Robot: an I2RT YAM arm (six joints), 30 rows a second.
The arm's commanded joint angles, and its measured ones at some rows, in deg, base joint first. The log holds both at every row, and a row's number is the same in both.
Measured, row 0:
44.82, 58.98, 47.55, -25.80, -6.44, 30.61
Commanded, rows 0 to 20:
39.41, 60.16, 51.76, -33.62, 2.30, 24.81
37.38, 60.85, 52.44, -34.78, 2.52, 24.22
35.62, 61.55, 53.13, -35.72, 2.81, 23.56
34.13, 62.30, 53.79, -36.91, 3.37, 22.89
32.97, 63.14, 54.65, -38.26, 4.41, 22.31
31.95, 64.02, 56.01, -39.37, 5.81, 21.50
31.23, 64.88, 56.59, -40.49, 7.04, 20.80
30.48, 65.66, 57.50, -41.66, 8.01, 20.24
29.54, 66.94, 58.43, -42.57, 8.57, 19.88
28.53, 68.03, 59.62, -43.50, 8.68, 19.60
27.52, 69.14, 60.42, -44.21, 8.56, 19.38
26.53, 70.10, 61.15, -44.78, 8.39, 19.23
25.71, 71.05, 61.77, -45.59, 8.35, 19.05
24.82, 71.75, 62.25, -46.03, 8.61, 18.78
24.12, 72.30, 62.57, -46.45, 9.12, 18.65
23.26, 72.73, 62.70, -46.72, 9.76, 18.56
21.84, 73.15, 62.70, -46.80, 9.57, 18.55
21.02, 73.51, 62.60, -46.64, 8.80, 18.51
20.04, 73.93, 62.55, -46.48, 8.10, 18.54
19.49, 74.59, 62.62, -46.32, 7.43, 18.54
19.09, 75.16, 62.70, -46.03, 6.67, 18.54
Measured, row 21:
21.17, 73.89, 61.12, -44.47, 7.16, 19.75
